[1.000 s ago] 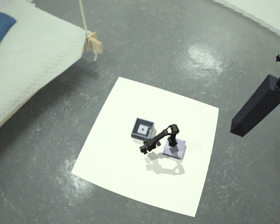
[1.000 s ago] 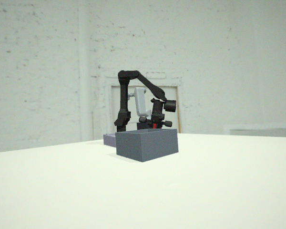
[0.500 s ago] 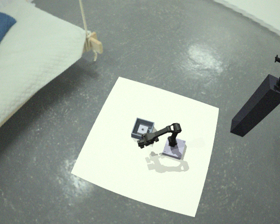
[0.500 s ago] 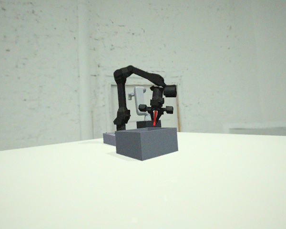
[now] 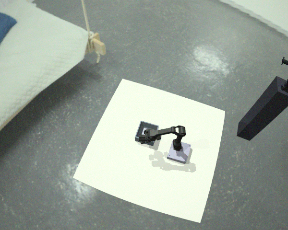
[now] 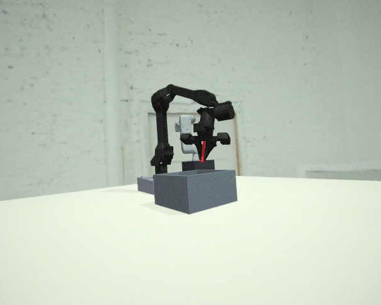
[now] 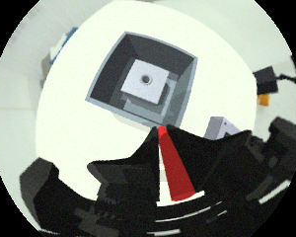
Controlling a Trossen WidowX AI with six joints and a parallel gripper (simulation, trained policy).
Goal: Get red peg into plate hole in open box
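Right now my gripper tip is 110 mm above the grey box, 80 mm to the left of it and 60 mm short of it. Also, from my gripper tip: red peg: 30 mm above, 10 mm to the left, 10 mm behind.
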